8 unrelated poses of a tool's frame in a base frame.
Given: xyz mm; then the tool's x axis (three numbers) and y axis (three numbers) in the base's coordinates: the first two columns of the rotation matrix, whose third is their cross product.
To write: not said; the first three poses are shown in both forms.
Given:
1: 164 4 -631 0.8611 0.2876 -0.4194 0.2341 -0.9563 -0.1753
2: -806 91 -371 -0.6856 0.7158 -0.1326 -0.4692 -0.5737 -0.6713
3: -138 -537 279 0.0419 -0.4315 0.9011 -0.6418 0.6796 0.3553
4: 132 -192 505 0.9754 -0.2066 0.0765 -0.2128 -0.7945 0.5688
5: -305 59 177 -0.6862 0.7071 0.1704 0.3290 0.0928 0.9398
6: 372 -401 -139 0.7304 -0.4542 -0.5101 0.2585 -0.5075 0.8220
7: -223 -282 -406 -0.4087 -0.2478 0.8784 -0.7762 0.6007 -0.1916
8: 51 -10 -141 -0.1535 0.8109 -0.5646 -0.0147 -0.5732 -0.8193
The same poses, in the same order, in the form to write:
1: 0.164 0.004 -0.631 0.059 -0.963 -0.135 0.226
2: -0.806 0.091 -0.371 0.343 -0.199 -0.309 0.864
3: -0.138 -0.537 0.279 0.607 0.391 -0.687 0.087
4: 0.132 -0.192 0.505 0.301 0.947 -0.111 0.005
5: -0.305 0.059 0.177 0.166 0.360 0.720 0.569
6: 0.372 -0.401 -0.139 0.492 0.789 -0.062 -0.362
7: -0.223 -0.282 -0.406 0.434 0.327 -0.782 0.304
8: 0.051 -0.010 -0.141 0.305 -0.574 -0.347 0.676
